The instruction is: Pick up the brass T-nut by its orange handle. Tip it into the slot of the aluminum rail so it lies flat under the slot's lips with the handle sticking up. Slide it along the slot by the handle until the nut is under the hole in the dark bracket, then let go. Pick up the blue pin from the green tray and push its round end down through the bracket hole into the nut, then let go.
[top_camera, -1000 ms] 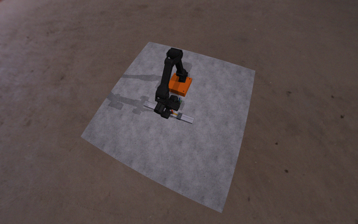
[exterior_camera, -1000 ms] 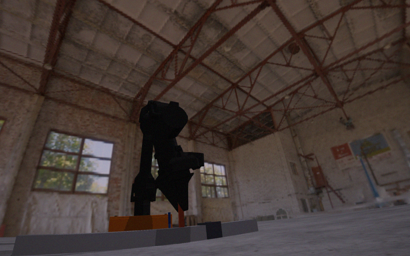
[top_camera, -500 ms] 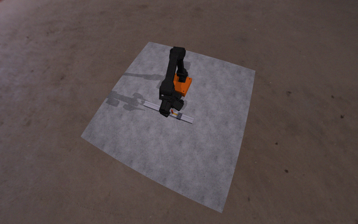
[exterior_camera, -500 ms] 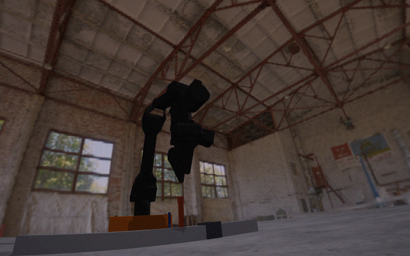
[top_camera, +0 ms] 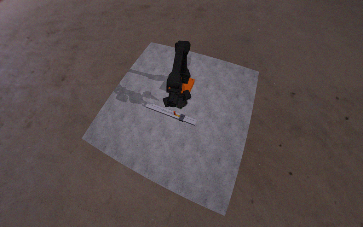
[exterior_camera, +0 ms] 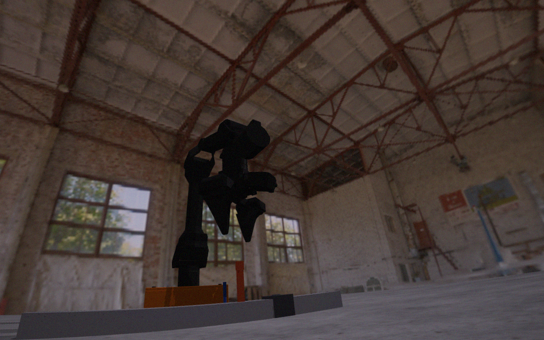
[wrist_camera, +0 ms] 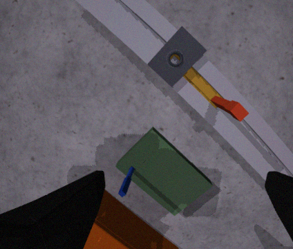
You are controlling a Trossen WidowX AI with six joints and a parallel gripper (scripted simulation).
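Now: gripper tip 80 mm past the blue pin, 10 mm to the right of it and 110 mm above it. The rest, counted from my gripper tip: green tray 70 mm behind, 10 mm to the right, 130 mm below.
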